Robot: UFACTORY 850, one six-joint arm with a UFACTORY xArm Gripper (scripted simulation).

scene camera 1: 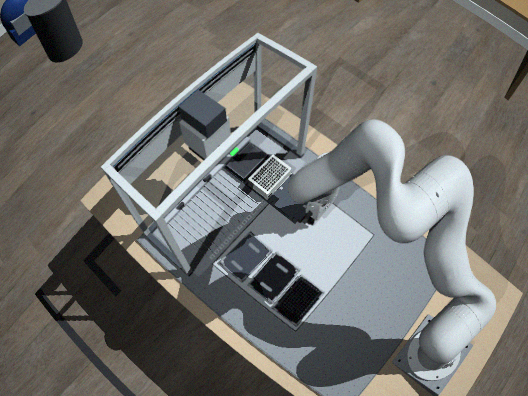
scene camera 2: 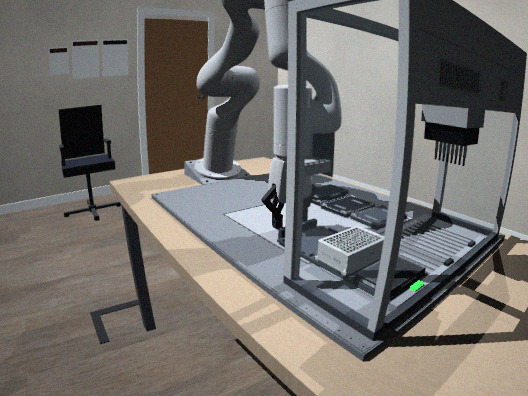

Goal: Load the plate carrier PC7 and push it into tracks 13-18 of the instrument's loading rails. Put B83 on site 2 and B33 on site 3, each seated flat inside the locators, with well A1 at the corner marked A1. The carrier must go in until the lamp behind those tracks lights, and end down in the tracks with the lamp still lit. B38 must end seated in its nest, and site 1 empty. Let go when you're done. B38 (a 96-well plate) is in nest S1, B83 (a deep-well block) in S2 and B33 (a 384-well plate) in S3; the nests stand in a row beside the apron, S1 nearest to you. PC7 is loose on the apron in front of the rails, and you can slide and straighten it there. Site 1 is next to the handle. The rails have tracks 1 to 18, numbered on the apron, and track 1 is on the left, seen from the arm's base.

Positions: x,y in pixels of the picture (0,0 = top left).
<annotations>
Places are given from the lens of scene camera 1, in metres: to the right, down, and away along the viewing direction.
black plate B38 [scene camera 1: 289,298]: 0.08, 0.31, 1.33
plate carrier PC7 [scene camera 1: 281,200]: 0.06, 0.01, 1.47
frame post [scene camera 1: 310,83]: 0.13, -0.32, 1.17
nest S3 [scene camera 1: 242,253]: -0.07, 0.17, 1.39
nest S2 [scene camera 1: 275,278]: 0.04, 0.25, 1.36
The marked spots on the nest S2 and the frame post are 0.60 m apart.
</annotations>
